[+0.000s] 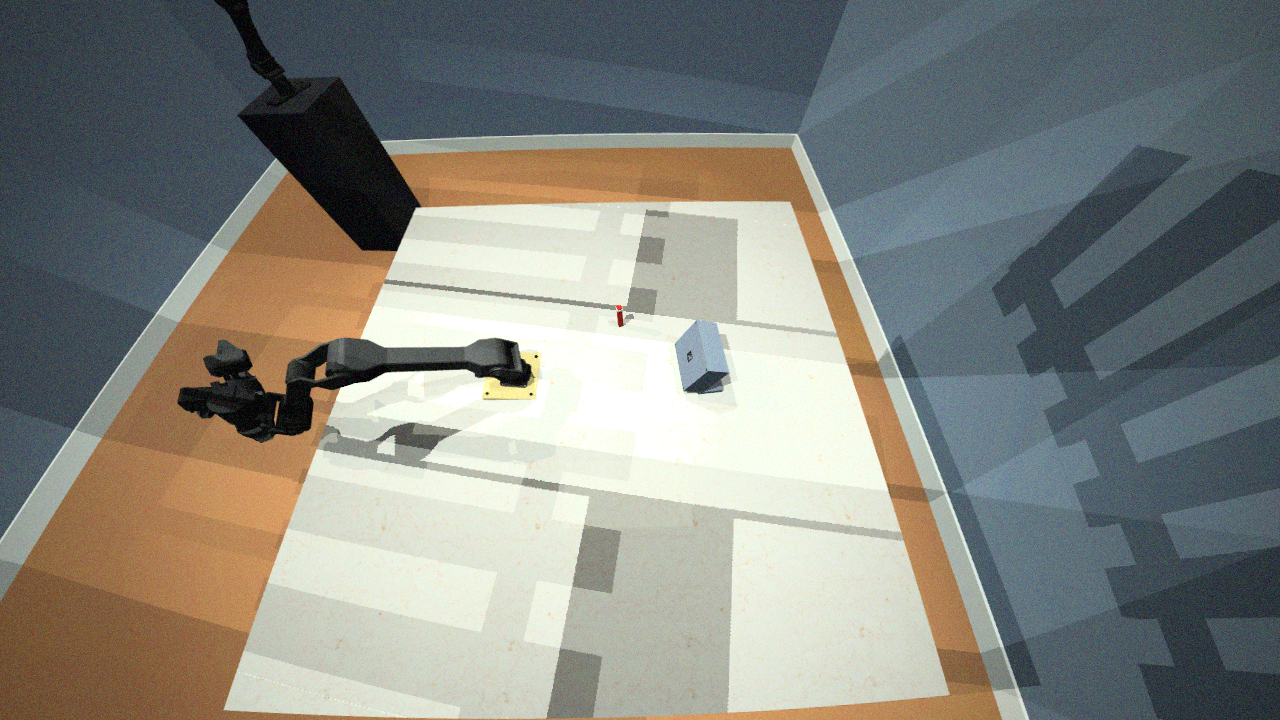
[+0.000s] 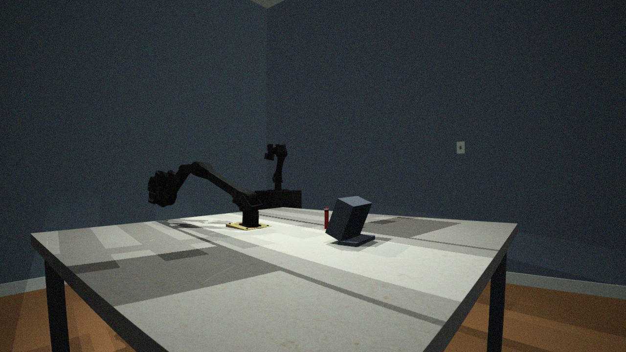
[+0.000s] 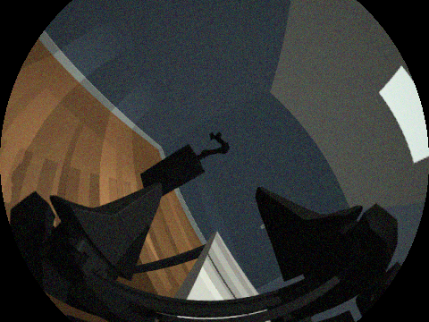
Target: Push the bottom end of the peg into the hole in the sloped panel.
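The sloped panel is 1050 mm ahead of my gripper tip, 90 mm to the left of it and 80 mm below it. Also, from my gripper tip: red peg 850 mm ahead, 210 mm to the left, 100 mm below.
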